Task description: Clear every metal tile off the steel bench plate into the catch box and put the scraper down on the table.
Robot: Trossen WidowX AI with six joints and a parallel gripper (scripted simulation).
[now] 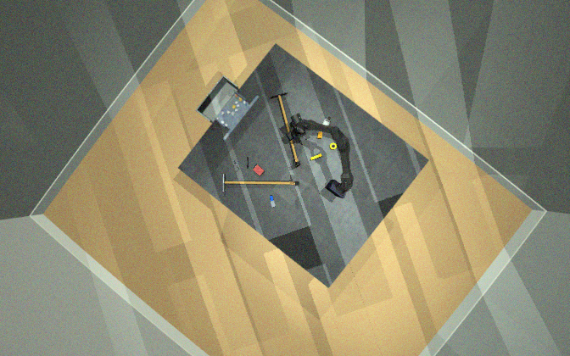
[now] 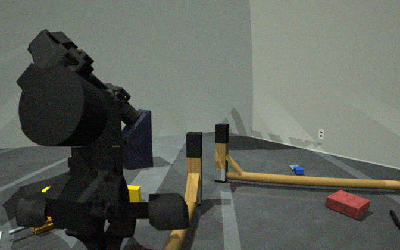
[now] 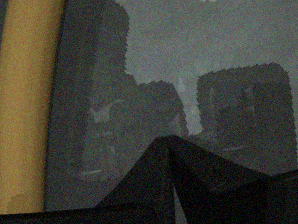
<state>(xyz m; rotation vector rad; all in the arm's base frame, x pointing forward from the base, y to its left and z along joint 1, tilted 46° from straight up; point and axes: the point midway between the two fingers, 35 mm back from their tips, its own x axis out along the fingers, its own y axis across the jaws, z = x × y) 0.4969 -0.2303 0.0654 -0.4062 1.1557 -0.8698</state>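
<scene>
Now: gripper tip 60 mm short of the scraper, 30 mm to the right of it and 50 mm below it. Round my gripper tip: yellow-handled screwdriver 170 mm behind, 90 mm to the right, 10 mm above; yellow tape ring 300 mm behind, 70 mm to the right; yellow level 240 mm behind, 80 mm to the left, 10 mm above.
</scene>
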